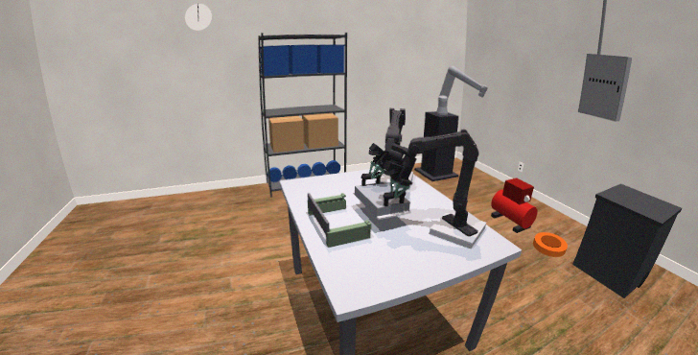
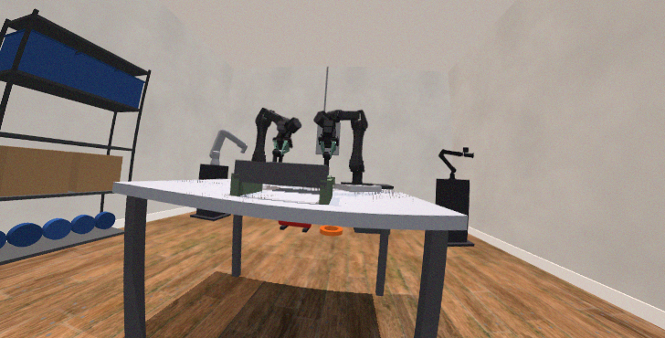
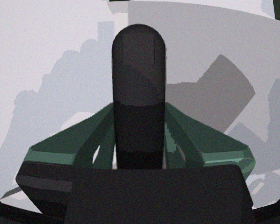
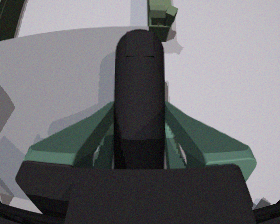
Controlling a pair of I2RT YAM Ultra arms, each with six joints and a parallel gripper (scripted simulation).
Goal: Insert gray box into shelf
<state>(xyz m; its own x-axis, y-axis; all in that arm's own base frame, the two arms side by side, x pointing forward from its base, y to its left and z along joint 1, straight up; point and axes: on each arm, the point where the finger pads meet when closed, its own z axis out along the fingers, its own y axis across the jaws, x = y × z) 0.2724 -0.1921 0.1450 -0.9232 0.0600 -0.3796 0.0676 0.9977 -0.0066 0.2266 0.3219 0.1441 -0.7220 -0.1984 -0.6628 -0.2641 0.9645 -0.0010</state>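
The gray box lies 120 mm to the left of my right hand and 50 mm below it. From my right hand the other things lie so: dark back plate (330 mm ahead, 130 mm to the left, 90 mm below).
Now: left hand 120 mm to the left of the gray box and 50 mm above it. The rest, counted from my left hand: dark back plate: 340 mm ahead, 110 mm to the right, 90 mm below.
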